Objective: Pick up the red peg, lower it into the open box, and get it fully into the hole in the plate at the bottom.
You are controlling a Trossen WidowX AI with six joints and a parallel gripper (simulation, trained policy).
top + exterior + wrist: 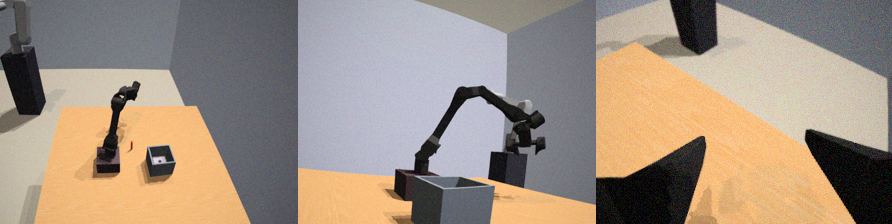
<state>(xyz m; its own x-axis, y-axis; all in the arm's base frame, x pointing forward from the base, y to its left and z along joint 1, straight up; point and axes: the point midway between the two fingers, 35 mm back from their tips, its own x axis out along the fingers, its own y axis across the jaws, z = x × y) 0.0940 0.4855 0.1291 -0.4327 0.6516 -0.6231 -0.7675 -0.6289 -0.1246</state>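
Now: the red peg 380 mm to the right of my gripper tip, 160 mm below it and 70 mm ahead of it. From my gripper tip the other things lie so: light plate 540 mm to the right, 260 mm ahead, 160 mm below.
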